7 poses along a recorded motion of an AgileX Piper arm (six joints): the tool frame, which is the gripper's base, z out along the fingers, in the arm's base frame.
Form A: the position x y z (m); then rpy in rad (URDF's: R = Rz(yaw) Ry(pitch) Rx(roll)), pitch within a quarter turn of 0, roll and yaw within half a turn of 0.
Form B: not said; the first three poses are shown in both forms.
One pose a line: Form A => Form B
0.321 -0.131 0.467 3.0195 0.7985 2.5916 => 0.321 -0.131 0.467 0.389 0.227 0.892 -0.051
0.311 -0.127 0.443 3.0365 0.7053 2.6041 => 0.311 -0.127 0.443 0.346 0.231 0.908 -0.044
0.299 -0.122 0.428 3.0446 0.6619 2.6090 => 0.299 -0.122 0.428 0.325 0.233 0.915 -0.041
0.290 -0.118 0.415 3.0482 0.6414 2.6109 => 0.290 -0.118 0.415 0.315 0.234 0.919 -0.040
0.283 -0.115 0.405 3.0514 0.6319 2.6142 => 0.283 -0.115 0.405 0.311 0.234 0.920 -0.040
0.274 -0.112 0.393 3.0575 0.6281 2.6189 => 0.274 -0.112 0.393 0.308 0.233 0.921 -0.041
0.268 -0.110 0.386 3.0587 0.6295 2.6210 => 0.268 -0.110 0.386 0.309 0.232 0.921 -0.042
